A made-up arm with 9 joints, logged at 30 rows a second.
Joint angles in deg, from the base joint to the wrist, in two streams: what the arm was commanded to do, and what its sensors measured. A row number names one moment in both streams.
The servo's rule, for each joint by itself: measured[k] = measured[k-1] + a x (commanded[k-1-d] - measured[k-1]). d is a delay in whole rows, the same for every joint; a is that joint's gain. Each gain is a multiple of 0.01, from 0.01 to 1. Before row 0 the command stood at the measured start. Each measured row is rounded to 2 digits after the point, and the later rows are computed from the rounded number. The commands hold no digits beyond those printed.
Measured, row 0: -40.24 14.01 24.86 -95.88 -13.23 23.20 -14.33 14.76 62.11
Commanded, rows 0 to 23: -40.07 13.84 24.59 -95.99 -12.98 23.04 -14.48 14.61 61.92; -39.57 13.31 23.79 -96.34 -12.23 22.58 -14.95 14.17 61.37; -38.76 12.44 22.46 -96.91 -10.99 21.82 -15.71 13.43 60.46; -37.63 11.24 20.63 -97.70 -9.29 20.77 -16.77 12.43 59.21; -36.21 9.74 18.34 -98.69 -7.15 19.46 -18.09 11.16 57.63; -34.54 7.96 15.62 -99.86 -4.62 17.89 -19.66 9.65 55.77; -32.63 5.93 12.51 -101.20 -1.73 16.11 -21.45 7.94 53.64; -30.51 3.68 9.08 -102.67 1.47 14.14 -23.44 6.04 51.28; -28.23 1.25 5.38 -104.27 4.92 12.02 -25.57 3.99 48.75; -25.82 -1.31 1.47 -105.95 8.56 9.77 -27.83 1.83 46.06; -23.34 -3.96 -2.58 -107.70 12.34 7.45 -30.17 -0.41 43.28; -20.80 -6.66 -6.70 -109.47 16.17 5.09 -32.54 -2.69 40.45; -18.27 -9.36 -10.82 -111.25 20.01 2.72 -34.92 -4.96 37.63; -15.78 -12.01 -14.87 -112.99 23.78 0.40 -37.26 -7.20 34.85; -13.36 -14.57 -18.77 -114.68 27.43 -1.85 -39.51 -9.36 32.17; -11.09 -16.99 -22.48 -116.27 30.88 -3.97 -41.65 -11.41 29.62; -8.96 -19.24 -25.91 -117.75 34.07 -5.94 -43.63 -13.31 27.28; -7.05 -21.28 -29.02 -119.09 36.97 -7.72 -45.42 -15.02 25.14; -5.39 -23.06 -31.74 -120.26 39.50 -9.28 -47.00 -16.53 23.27; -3.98 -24.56 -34.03 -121.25 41.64 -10.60 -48.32 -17.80 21.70; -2.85 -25.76 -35.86 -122.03 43.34 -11.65 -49.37 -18.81 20.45; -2.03 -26.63 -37.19 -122.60 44.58 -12.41 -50.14 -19.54 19.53; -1.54 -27.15 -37.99 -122.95 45.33 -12.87 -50.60 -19.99 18.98; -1.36 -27.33 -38.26 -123.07 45.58 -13.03 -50.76 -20.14 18.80
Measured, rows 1 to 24: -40.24 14.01 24.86 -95.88 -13.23 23.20 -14.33 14.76 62.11; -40.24 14.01 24.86 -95.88 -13.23 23.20 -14.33 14.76 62.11; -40.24 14.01 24.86 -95.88 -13.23 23.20 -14.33 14.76 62.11; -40.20 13.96 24.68 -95.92 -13.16 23.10 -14.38 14.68 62.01; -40.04 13.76 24.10 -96.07 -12.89 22.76 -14.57 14.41 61.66; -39.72 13.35 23.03 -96.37 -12.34 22.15 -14.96 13.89 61.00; -39.20 12.70 21.47 -96.85 -11.46 21.25 -15.58 13.12 60.02; -38.45 11.78 19.44 -97.51 -10.21 20.09 -16.43 12.08 58.71; -37.47 10.60 16.96 -98.36 -8.59 18.66 -17.53 10.79 57.09; -36.26 9.15 14.07 -99.38 -6.60 17.00 -18.86 9.28 55.19; -34.82 7.45 10.83 -100.56 -4.26 15.14 -20.42 7.56 53.04; -33.17 5.53 7.29 -101.90 -1.60 13.11 -22.17 5.67 50.68; -31.33 3.41 3.51 -103.36 1.35 10.94 -24.09 3.63 48.14; -29.33 1.13 -0.45 -104.92 4.54 8.67 -26.16 1.49 45.47; -27.20 -1.28 -4.51 -106.56 7.91 6.34 -28.33 -0.73 42.71; -24.97 -3.78 -8.61 -108.25 11.42 3.99 -30.57 -2.97 39.92; -22.67 -6.33 -12.68 -109.96 15.00 1.66 -32.84 -5.21 37.13; -20.34 -8.88 -16.64 -111.66 18.60 -0.62 -35.11 -7.41 34.40; -18.03 -11.39 -20.44 -113.32 22.16 -2.80 -37.33 -9.53 31.77; -15.76 -13.82 -24.00 -114.91 25.61 -4.84 -39.47 -11.53 29.30; -13.58 -16.13 -27.26 -116.41 28.90 -6.71 -41.49 -13.38 27.01; -11.53 -18.28 -30.17 -117.80 31.97 -8.38 -43.36 -15.05 24.95; -9.64 -20.23 -32.68 -119.04 34.77 -9.82 -45.05 -16.51 23.16; -7.94 -21.94 -34.75 -120.12 37.26 -11.01 -46.52 -17.73 21.67
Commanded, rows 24 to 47: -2.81 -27.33 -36.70 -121.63 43.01 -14.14 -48.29 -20.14 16.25; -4.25 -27.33 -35.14 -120.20 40.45 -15.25 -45.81 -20.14 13.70; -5.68 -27.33 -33.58 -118.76 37.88 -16.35 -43.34 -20.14 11.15; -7.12 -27.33 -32.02 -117.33 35.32 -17.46 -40.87 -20.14 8.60; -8.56 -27.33 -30.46 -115.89 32.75 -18.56 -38.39 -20.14 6.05; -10.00 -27.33 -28.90 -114.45 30.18 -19.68 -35.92 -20.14 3.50; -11.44 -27.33 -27.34 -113.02 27.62 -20.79 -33.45 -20.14 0.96; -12.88 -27.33 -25.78 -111.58 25.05 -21.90 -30.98 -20.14 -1.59; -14.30 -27.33 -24.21 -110.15 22.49 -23.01 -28.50 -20.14 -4.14; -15.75 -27.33 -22.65 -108.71 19.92 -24.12 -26.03 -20.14 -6.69; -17.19 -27.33 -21.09 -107.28 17.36 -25.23 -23.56 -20.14 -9.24; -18.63 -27.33 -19.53 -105.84 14.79 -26.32 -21.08 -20.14 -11.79; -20.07 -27.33 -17.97 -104.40 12.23 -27.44 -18.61 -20.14 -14.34; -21.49 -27.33 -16.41 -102.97 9.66 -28.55 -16.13 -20.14 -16.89; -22.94 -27.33 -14.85 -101.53 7.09 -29.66 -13.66 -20.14 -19.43; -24.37 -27.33 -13.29 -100.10 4.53 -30.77 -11.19 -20.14 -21.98; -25.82 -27.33 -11.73 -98.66 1.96 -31.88 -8.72 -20.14 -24.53; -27.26 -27.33 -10.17 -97.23 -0.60 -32.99 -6.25 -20.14 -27.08; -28.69 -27.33 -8.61 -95.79 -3.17 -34.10 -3.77 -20.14 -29.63; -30.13 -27.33 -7.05 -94.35 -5.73 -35.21 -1.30 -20.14 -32.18; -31.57 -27.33 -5.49 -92.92 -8.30 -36.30 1.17 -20.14 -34.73; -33.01 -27.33 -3.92 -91.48 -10.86 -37.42 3.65 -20.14 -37.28; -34.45 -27.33 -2.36 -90.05 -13.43 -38.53 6.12 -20.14 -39.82; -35.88 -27.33 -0.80 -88.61 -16.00 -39.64 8.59 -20.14 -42.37
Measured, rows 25 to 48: -6.46 -23.39 -36.34 -121.01 39.38 -11.92 -47.75 -18.69 20.49; -5.23 -24.56 -37.41 -121.71 41.11 -12.54 -48.72 -19.38 19.66; -4.26 -25.42 -37.96 -122.20 42.41 -12.86 -49.41 -19.78 19.19; -3.90 -26.01 -37.14 -121.99 42.58 -13.69 -49.03 -19.97 17.57; -3.99 -26.42 -35.84 -121.35 41.96 -14.70 -47.94 -20.06 15.44; -4.41 -26.70 -34.37 -120.42 40.78 -15.77 -46.38 -20.10 13.08; -5.09 -26.90 -32.84 -119.31 39.20 -16.87 -44.51 -20.12 10.62; -5.96 -27.03 -31.29 -118.08 37.33 -17.97 -42.43 -20.13 8.11; -6.97 -27.12 -29.74 -116.77 35.26 -19.08 -40.22 -20.14 5.57; -8.09 -27.19 -28.18 -115.42 33.04 -20.19 -37.92 -20.14 3.03; -9.29 -27.23 -26.62 -114.04 30.72 -21.30 -35.56 -20.14 0.49; -10.54 -27.26 -25.05 -112.64 28.33 -22.41 -33.16 -20.14 -2.06; -11.84 -27.28 -23.49 -111.23 25.89 -23.52 -30.74 -20.14 -4.61; -13.18 -27.30 -21.93 -109.81 23.42 -24.63 -28.30 -20.14 -7.16; -14.54 -27.31 -20.37 -108.38 20.92 -25.73 -25.85 -20.14 -9.71; -15.92 -27.32 -18.81 -106.95 18.40 -26.84 -23.39 -20.14 -12.26; -17.31 -27.32 -17.25 -105.52 15.87 -27.95 -20.92 -20.14 -14.81; -18.72 -27.32 -15.69 -104.08 13.32 -29.06 -18.45 -20.14 -17.35; -20.13 -27.32 -14.13 -102.65 10.77 -30.17 -15.98 -20.14 -19.90; -21.55 -27.32 -12.57 -101.21 8.22 -31.28 -13.51 -20.14 -22.45; -22.98 -27.32 -11.01 -99.78 5.66 -32.39 -11.04 -20.14 -25.00; -24.41 -27.32 -9.45 -98.34 3.10 -33.50 -8.57 -20.14 -27.55; -25.84 -27.32 -7.89 -96.90 0.54 -34.61 -6.10 -20.14 -30.10; -27.27 -27.32 -6.33 -95.47 -2.02 -35.71 -3.63 -20.14 -32.65
